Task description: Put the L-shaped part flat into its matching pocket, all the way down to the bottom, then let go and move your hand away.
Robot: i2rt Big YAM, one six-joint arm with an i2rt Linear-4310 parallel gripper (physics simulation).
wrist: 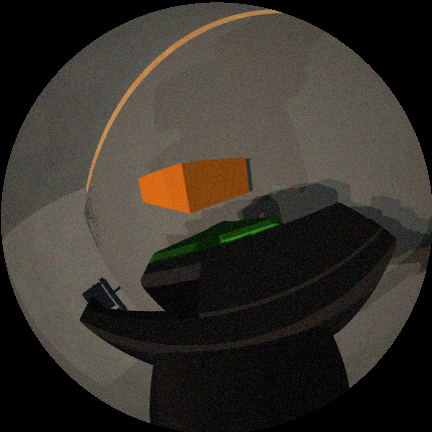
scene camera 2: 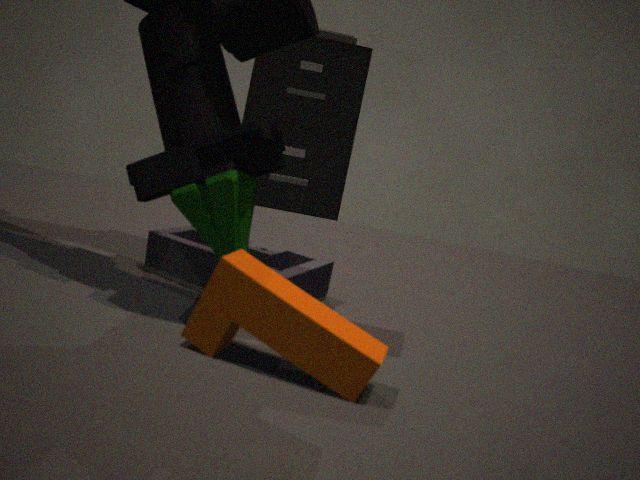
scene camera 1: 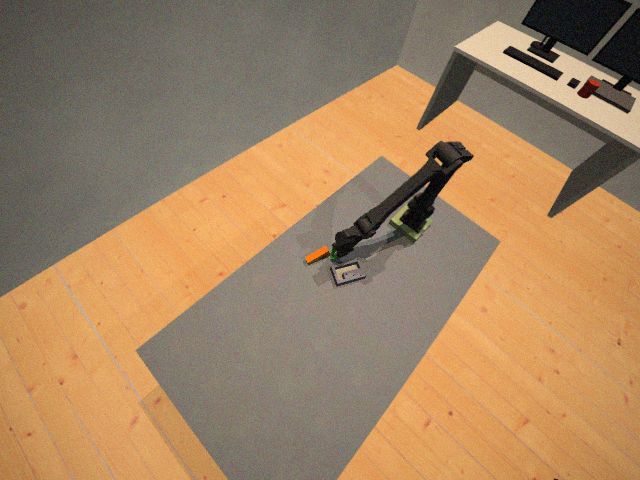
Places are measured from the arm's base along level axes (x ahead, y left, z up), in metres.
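Pixels of known places: gripper, fingertip midpoint: (wrist: pixel 223 228) (scene camera 1: pixel 331 257); arm's base at its link origin: (scene camera 1: pixel 412 221).
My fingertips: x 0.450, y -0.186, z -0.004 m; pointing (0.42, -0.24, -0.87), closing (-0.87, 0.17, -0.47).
Note:
Ahead of a thing's pixels: the offset from my fingertips to its top centre. Level surfaces: height alone.
The orange L-shaped part @(dx +0.027, dy -0.054, dz +0.032 m) (scene camera 1: pixel 316 254) (scene camera 2: pixel 289 315) (wrist: pixel 215 185) stands on edge on the grey mat, propped on the ends of its two arms with its corner up. It is outside the pocket. My gripper (scene camera 1: pixel 333 254) (scene camera 2: pixel 231 251) (wrist: pixel 223 228) is shut and empty, its green fingers together. In scene camera 2 its tips show right behind the part's raised corner; whether they touch it I cannot tell. The grey block with the pocket @(dx -0.003, dy +0.100, dz +0.004 m) (scene camera 1: pixel 351 281) (scene camera 2: pixel 170 258) lies beside the part, beyond it in scene camera 2. In the wrist view the block does not show.
The arm's base stands on a yellow-green plate (scene camera 1: pixel 397 225) on the grey mat @(dz -0.032 m) (scene camera 1: pixel 289 361). A white desk (scene camera 1: pixel 496 38) with monitors and a red cup (scene camera 1: pixel 588 88) stands at the upper right. A dark drawer cabinet (scene camera 2: pixel 320 124) shows in the background.

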